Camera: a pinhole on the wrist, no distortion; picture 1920 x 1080 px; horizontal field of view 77.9 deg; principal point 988.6 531.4 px. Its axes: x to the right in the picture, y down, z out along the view. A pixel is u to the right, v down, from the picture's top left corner.
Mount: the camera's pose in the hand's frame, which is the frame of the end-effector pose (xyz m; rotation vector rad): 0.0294 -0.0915 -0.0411 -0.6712 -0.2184 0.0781
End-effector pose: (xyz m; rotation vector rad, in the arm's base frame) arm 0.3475 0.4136 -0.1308 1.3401 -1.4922 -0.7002
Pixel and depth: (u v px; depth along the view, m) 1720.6 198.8 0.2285
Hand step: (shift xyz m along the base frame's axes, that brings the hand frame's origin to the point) -0.1782 -0.1424 -0.0233
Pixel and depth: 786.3 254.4 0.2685
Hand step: -0.1904 0.0404 -0.0766
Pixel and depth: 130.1 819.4 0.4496
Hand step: -0.2801 0.3898 0.0242
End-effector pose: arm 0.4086 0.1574 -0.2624 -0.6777 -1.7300 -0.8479
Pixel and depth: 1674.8 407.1 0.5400
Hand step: -0.1327 0.5191 0.1596
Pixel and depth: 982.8 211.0 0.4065
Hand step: -0.1134 0.3101 -0.1147
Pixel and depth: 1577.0 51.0 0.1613
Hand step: -0.1222 0.0934 0.0328
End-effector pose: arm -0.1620 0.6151 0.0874 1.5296 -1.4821 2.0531
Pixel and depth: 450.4 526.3 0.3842
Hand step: 0.1661 -0.1424 -0.2575
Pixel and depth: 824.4 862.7 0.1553
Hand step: 0.0192 -0.0423 -0.0427
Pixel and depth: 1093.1 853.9 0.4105
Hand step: -0.0184 -0.2737 -0.1775
